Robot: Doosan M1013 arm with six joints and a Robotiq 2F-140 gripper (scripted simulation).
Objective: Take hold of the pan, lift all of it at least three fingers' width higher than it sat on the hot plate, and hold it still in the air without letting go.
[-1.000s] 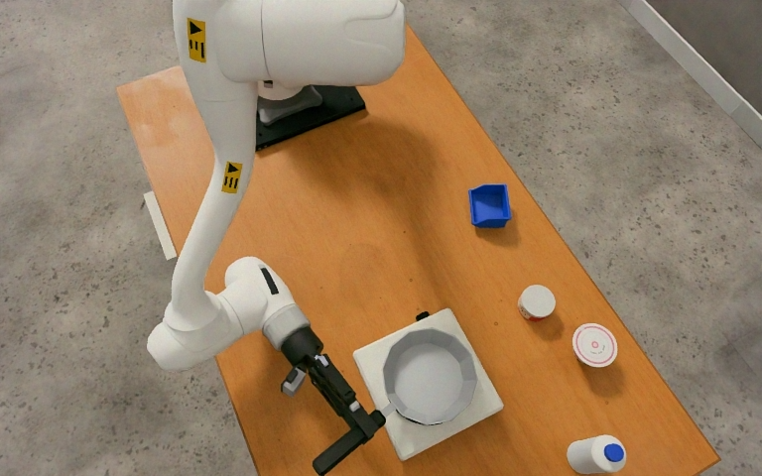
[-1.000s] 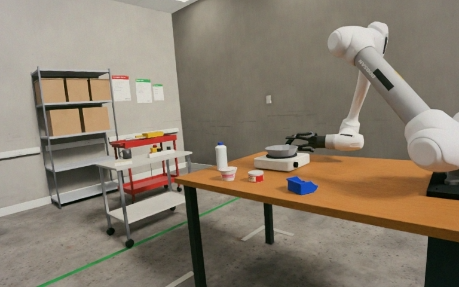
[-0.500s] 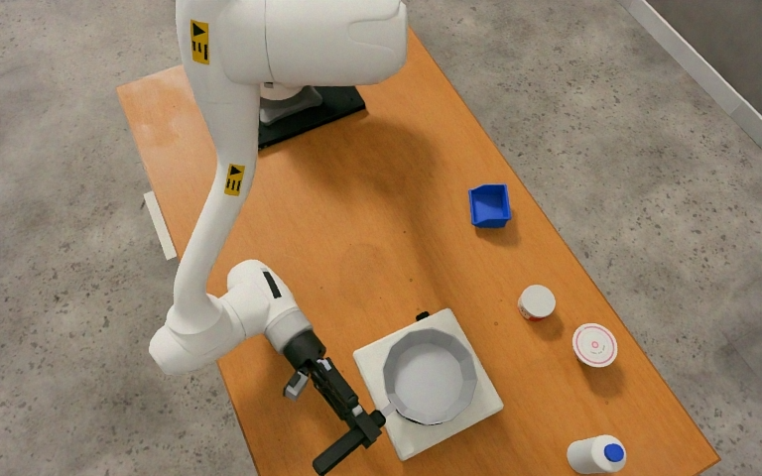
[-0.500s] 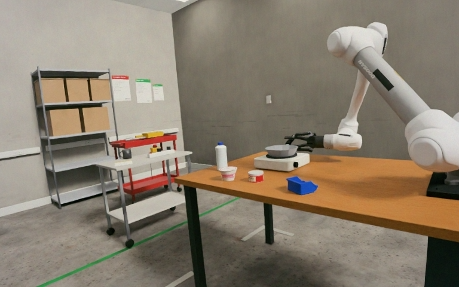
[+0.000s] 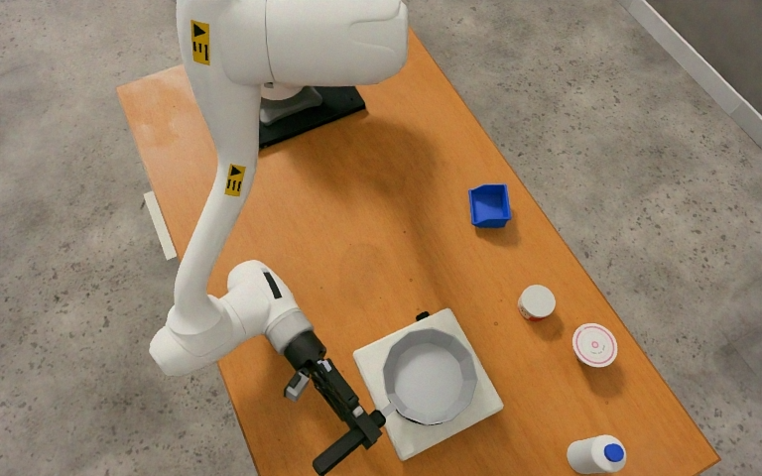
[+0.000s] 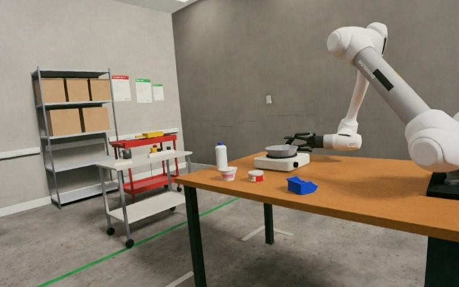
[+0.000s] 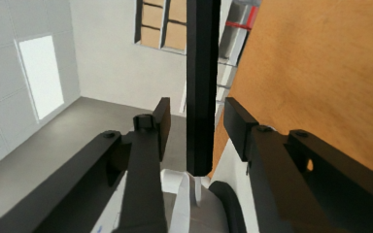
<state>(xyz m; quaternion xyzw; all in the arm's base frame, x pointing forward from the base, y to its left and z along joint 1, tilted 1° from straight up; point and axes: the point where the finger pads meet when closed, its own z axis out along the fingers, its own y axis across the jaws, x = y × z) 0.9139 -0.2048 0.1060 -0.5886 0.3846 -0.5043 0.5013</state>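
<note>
Right now my hand is 11 cm to the right of the grey pan, 2 cm past it and 2 cm above it. The rest, counted from my hand: blue bin 53 cm to the left, 33 cm behind, 10 cm below; bottle 38 cm to the left, 25 cm ahead, 4 cm below; white hot plate 16 cm to the left, 9 cm below, 5 cm behind.
</note>
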